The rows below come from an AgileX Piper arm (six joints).
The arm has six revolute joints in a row. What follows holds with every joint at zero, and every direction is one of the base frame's. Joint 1 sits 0.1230 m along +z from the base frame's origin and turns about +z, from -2.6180 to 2.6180 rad. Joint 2 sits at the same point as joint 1 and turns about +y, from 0.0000 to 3.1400 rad. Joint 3 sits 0.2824 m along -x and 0.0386 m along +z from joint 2 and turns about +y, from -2.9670 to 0.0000 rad. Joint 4 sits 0.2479 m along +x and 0.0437 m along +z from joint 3 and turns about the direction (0.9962, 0, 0.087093), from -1.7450 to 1.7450 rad. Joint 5 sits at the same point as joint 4 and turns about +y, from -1.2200 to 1.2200 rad. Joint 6 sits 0.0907 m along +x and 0.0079 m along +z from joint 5 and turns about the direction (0.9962, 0, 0.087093), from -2.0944 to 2.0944 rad. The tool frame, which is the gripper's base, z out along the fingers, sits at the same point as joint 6; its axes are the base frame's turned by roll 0.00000, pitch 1.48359 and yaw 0.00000 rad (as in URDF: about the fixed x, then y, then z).
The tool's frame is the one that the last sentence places.
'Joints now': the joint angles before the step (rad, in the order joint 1, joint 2, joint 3, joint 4, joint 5, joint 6). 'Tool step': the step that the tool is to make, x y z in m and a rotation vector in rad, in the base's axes. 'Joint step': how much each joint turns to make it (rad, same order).
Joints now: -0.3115, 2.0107, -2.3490, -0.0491, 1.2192, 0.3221
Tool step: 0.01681, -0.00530, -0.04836, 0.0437, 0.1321, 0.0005
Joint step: 0.0000, 0.0517, 0.0882, 0.0012, -0.0008, 0.0000
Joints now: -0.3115, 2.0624, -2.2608, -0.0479, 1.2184, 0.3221
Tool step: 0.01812, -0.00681, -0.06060, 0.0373, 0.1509, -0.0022
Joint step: 0.0000, 0.0894, 0.0657, -0.0109, 0.0000, -0.0001
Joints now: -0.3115, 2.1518, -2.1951, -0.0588, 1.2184, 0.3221
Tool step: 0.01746, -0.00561, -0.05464, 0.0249, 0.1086, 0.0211
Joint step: 0.0000, 0.1119, 0.0018, 0.0000, -0.0040, -0.0230
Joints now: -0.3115, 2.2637, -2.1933, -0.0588, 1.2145, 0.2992
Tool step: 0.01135, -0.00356, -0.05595, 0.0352, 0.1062, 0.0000
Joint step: 0.0000, 0.1119, -0.0001, 0.0010, 0.0000, 0.0000
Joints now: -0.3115, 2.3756, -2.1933, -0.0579, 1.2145, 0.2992
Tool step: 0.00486, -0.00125, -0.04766, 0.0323, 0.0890, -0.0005
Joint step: 0.0000, 0.0937, 0.0000, 0.0035, 0.0009, 0.0000
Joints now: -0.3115, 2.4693, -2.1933, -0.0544, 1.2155, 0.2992
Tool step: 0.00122, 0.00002, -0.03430, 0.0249, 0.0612, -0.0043
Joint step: 0.0000, 0.0681, -0.0020, 0.0046, 0.0000, 0.0033
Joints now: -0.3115, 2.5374, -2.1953, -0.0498, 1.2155, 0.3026
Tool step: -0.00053, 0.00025, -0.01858, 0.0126, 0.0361, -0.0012
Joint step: 0.0000, 0.0367, -0.0009, 0.0009, 0.0024, 0.0008
